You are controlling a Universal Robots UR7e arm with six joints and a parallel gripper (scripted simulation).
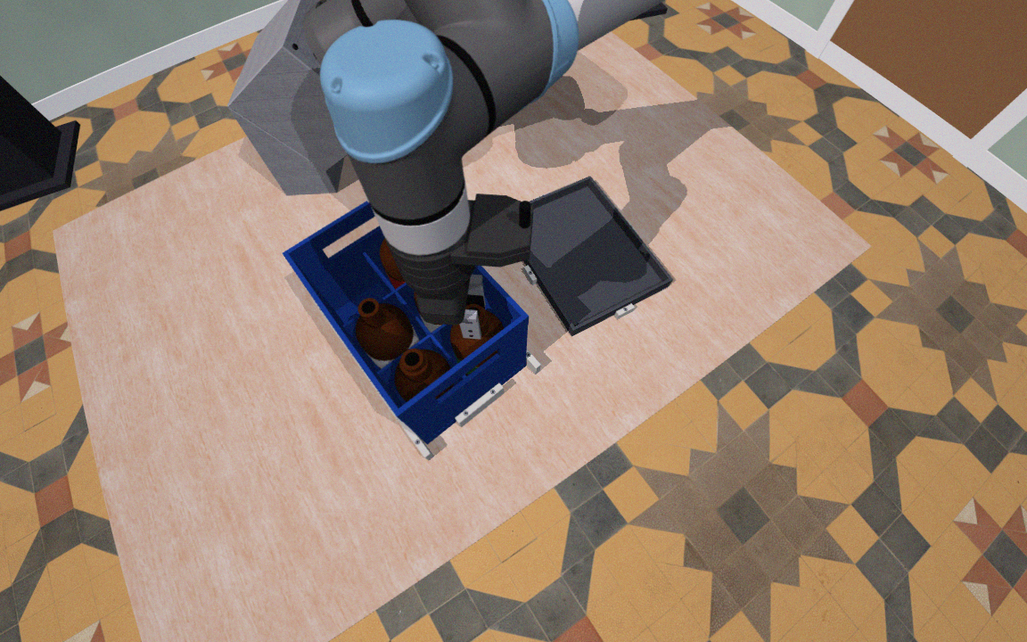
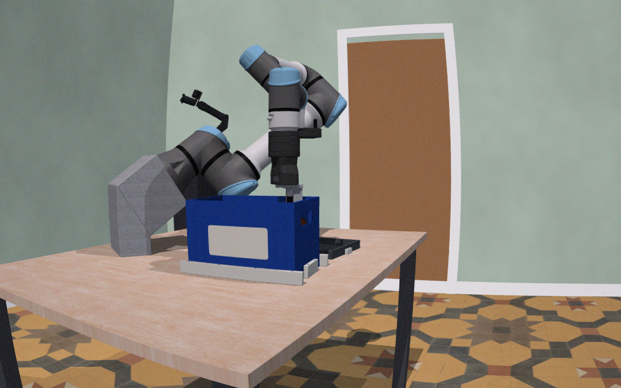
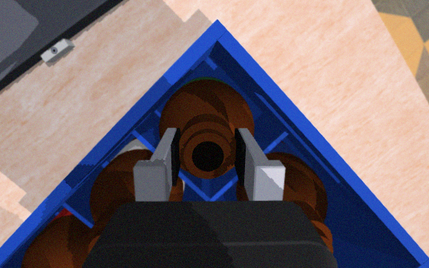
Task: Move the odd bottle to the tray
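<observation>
My gripper is now 8 cm above the blue crate, 7 cm to the left of it and 7 cm past it. The rest, counted from my hand: glass bottle (16 cm behind, 7 cm below, 6 cm to the right); then dark tray (22 cm to the left, 15 cm below, 12 cm behind).
</observation>
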